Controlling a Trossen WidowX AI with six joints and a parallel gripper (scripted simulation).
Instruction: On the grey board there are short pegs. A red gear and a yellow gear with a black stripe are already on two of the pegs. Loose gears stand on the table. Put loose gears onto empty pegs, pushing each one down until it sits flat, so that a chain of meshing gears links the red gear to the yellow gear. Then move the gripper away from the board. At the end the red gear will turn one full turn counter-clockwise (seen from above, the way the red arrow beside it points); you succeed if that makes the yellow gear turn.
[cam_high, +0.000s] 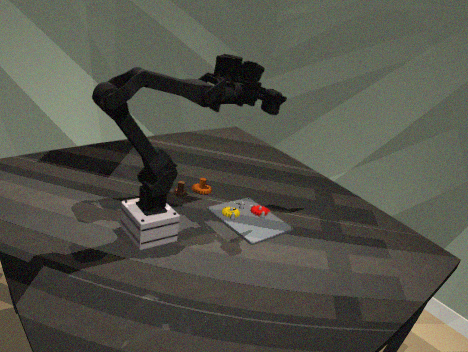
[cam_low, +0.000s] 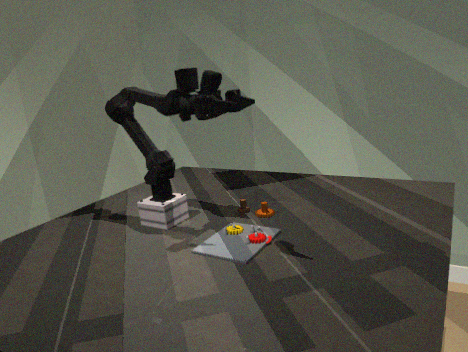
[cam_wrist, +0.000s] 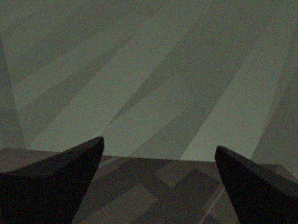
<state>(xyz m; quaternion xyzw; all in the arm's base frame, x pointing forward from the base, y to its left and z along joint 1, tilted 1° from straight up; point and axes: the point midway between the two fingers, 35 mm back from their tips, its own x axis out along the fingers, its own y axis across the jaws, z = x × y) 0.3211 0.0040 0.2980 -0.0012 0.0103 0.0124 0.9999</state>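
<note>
Now: gripper tip 36 cm above the orange gear, 17 cm to the right of it and 7 cm past it. Also, from my gripper tip: red gear: 36 cm below, 2 cm to the right, 1 cm ahead; then yellow gear: 36 cm below, 8 cm behind; then brown gear: 36 cm below, 17 cm to the left, 16 cm behind.
</note>
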